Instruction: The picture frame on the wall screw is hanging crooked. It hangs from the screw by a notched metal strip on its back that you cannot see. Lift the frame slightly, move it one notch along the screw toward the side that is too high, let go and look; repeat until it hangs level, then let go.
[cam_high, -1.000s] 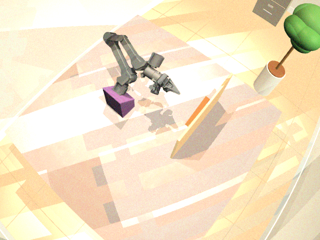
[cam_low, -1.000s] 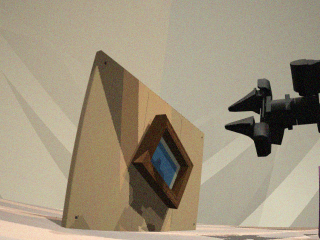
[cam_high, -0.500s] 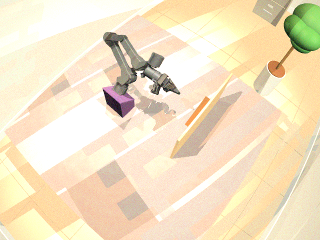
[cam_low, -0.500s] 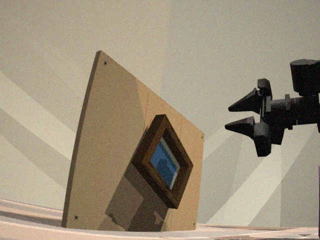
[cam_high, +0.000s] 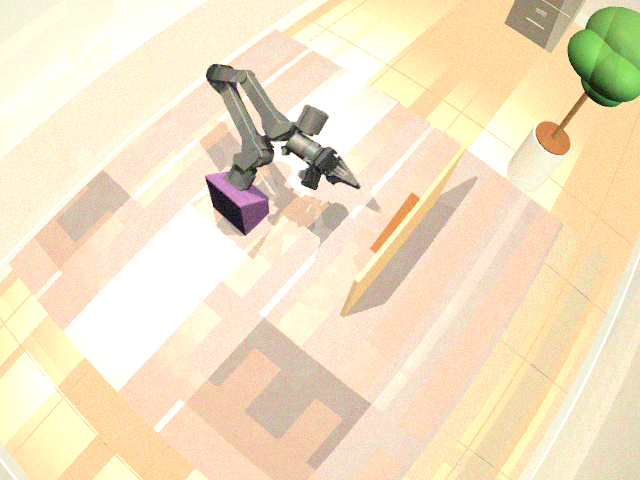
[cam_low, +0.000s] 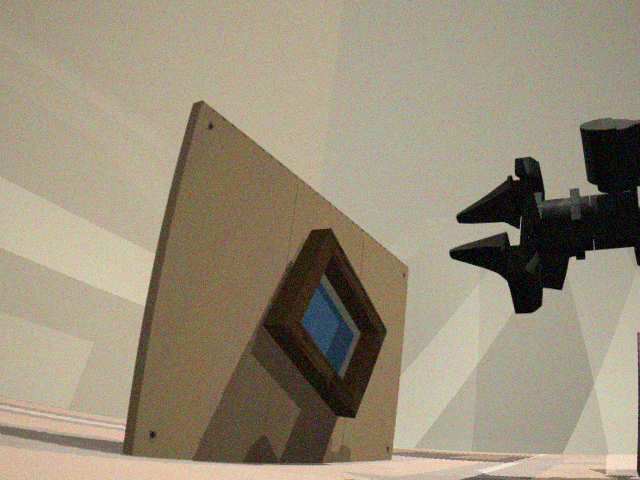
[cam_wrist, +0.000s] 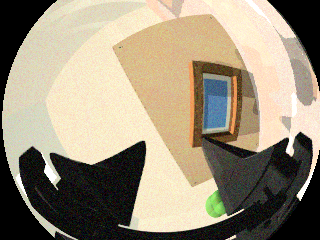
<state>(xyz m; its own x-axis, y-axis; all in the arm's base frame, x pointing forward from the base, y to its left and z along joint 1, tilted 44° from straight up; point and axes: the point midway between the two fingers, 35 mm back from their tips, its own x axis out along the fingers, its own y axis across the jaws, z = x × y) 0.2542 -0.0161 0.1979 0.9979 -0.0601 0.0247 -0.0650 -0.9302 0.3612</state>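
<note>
My gripper tip is now 130 mm short of the picture frame, 30 mm to the right of it and 110 mm above it. Round my gripper tip: wall panel (140 mm ahead, 20 mm to the left, 110 mm below).
</note>
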